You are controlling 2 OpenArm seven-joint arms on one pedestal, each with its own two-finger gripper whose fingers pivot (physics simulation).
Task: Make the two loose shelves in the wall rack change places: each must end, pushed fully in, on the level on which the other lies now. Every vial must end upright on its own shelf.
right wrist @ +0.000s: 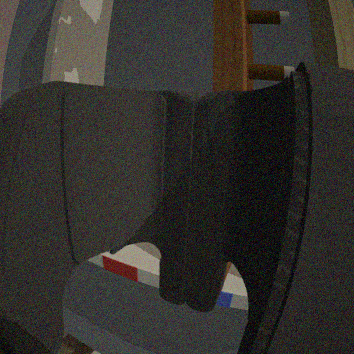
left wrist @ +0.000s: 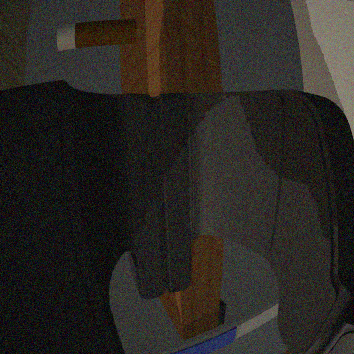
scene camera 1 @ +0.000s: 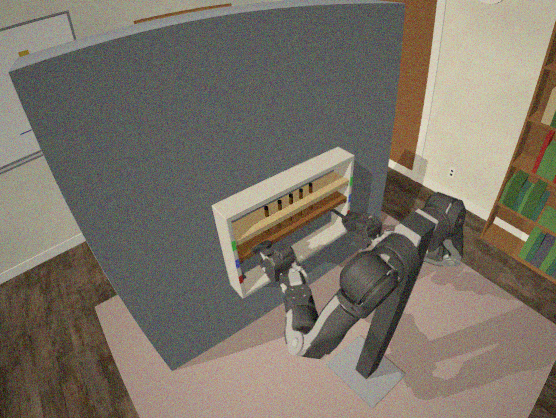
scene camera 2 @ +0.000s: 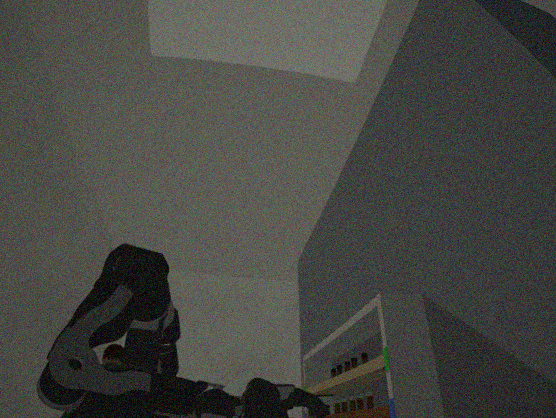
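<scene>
The light shelf (scene camera 1: pixel 325 192) (scene camera 2: pixel 350 376) lies in the wall rack (scene camera 1: pixel 222 240) (scene camera 2: pixel 341 327) at the green marks, bearing several upright dark-capped vials (scene camera 1: pixel 291 198) (scene camera 2: pixel 354 362). The dark brown shelf (scene camera 1: pixel 325 211) (scene camera 2: pixel 377 413) (left wrist: pixel 200 50) (right wrist: pixel 229 45) lies below it at the blue marks, with several vials (scene camera 2: pixel 352 404) (left wrist: pixel 105 34) (right wrist: pixel 263 17) upright on it. My left gripper (scene camera 1: pixel 258 248) (left wrist: pixel 167 292) is shut and empty, in front of the dark shelf's left end. My right gripper (scene camera 1: pixel 335 212) (right wrist: pixel 185 302) is shut and empty at the rack's right end, below the dark shelf. Contact cannot be told.
The rack's side carries a green mark (scene camera 1: pixel 234 245), a blue mark (scene camera 1: pixel 237 263) (left wrist: pixel 210 341) (right wrist: pixel 224 299) and a red mark (scene camera 1: pixel 241 279) (right wrist: pixel 120 268). The rack's bottom board (scene camera 1: pixel 320 237) lies below both shelves. The grey wall (scene camera 1: pixel 200 125) surrounds the rack.
</scene>
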